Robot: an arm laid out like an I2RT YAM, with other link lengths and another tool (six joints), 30 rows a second.
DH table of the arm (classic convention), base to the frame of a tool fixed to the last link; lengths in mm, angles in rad. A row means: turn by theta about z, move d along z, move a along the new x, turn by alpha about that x. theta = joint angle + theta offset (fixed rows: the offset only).
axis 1: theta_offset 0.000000, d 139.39, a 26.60, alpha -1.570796
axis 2: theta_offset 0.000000, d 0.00, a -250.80, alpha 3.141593
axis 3: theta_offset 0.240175, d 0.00, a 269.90, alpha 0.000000
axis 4: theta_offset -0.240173, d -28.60, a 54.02, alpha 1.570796
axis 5: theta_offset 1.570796, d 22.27, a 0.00, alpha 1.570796
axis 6: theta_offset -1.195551, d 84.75, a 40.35, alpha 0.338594
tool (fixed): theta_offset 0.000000, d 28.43, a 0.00, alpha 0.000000
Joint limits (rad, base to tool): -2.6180..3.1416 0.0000..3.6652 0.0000..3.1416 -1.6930..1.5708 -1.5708..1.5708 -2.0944..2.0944
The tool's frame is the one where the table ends.
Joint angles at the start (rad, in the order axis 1, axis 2, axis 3, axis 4, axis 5, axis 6):
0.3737 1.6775 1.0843 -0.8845 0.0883 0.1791
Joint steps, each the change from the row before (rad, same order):
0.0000 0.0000 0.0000 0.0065 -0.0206 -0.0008
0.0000 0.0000 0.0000 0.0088 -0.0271 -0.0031
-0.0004 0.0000 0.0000 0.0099 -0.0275 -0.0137
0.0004 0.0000 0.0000 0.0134 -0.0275 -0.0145
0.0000 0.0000 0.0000 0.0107 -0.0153 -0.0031
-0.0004 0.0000 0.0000 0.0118 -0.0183 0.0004
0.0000 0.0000 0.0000 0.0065 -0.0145 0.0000
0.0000 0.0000 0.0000 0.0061 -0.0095 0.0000
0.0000 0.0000 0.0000 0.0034 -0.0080 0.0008
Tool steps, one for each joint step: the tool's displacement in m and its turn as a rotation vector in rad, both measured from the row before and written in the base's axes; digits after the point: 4 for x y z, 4 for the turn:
0.0002 0.0025 -0.0002 0.0214 0.0015 0.0028
0.0003 0.0035 -0.0002 0.0279 0.0017 0.0059
0.0004 0.0039 -0.0001 0.0275 0.0005 0.0163
0.0008 0.0044 0.0002 0.0286 -0.0032 0.0182
0.0010 0.0024 0.0003 0.0176 -0.0046 0.0052
0.0011 0.0025 0.0004 0.0212 -0.0043 0.0019
0.0004 0.0019 0.0002 0.0157 -0.0008 0.0023
0.0005 0.0014 0.0002 0.0110 -0.0023 0.0015
0.0002 0.0010 0.0001 0.0087 -0.0002 0.0006

